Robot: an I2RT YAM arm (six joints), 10 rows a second.
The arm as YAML. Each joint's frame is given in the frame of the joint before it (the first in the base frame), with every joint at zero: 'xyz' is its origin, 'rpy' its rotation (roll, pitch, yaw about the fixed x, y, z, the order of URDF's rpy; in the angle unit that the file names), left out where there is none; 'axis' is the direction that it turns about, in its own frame. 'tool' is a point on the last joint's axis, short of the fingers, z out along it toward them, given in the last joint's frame.
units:
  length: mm
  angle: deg
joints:
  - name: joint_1
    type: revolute
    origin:
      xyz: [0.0, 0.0, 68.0]
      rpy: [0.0, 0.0, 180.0]
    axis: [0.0, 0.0, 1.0]
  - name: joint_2
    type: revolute
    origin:
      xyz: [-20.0, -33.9, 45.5]
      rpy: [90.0, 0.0, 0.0]
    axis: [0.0, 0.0, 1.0]
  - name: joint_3
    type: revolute
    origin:
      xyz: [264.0, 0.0, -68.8]
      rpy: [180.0, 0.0, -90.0]
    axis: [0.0, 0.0, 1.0]
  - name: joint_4
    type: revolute
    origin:
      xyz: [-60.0, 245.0, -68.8]
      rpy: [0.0, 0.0, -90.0]
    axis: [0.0, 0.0, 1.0]
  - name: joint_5
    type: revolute
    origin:
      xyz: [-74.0, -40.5, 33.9]
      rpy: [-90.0, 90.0, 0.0]
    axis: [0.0, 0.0, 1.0]
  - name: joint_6
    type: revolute
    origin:
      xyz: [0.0, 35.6, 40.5]
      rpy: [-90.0, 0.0, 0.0]
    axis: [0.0, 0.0, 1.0]
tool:
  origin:
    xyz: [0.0, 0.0, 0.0]
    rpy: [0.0, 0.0, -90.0]
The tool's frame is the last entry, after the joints.
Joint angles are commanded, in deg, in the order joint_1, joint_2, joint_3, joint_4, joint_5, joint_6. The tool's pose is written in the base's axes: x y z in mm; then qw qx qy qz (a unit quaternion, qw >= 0). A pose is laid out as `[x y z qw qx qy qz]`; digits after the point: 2 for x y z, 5 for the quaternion.
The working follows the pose.
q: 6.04, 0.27, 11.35, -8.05, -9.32, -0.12
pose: [92.75 15.61 226.48 0.71930 -0.09571 0.68173 0.09318]
Where each joint sits with the arm in this pose, in the base's axes (m; each line is computed from the numbers above, not from the rounded line before):
joint_1: 0.0000 0.0000 0.0680
joint_2: 0.0163 0.0358 0.1135
joint_3: -0.2390 -0.0604 0.1147
joint_4: -0.0186 0.0321 0.2207
joint_5: 0.0563 0.0060 0.2651
joint_6: 0.0928 0.0156 0.2265
the tool: 0.0928 0.0156 0.2265

